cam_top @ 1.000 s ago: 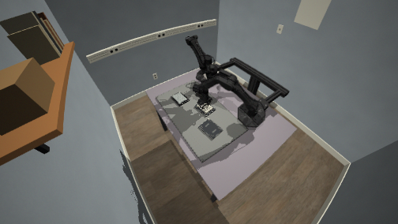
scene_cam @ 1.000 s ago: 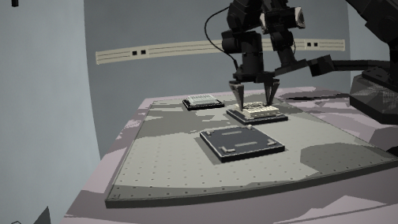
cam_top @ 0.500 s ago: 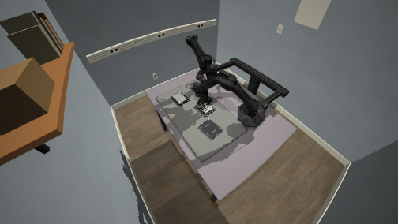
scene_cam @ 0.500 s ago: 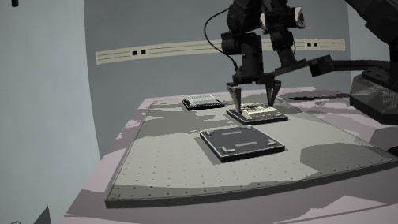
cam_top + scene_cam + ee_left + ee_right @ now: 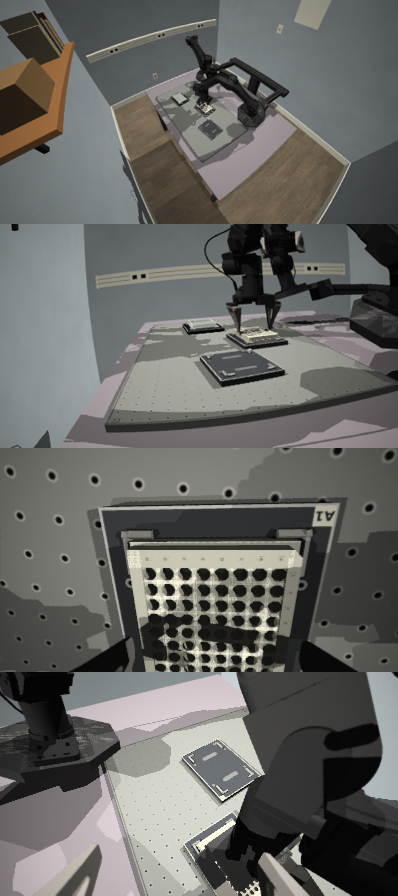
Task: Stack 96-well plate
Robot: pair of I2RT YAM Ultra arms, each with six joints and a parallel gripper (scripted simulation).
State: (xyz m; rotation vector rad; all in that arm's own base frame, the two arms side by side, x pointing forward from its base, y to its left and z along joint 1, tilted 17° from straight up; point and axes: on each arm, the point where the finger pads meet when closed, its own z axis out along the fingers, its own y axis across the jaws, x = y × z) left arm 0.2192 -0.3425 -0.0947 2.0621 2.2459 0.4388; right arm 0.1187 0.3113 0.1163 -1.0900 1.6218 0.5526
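Now: the white 96-well plate 20 mm below my left hand and 10 mm to the left of it.
Now: the white 96-well plate 10 cm ahead of my right hand, 2 cm to the left of it and 24 cm below it.
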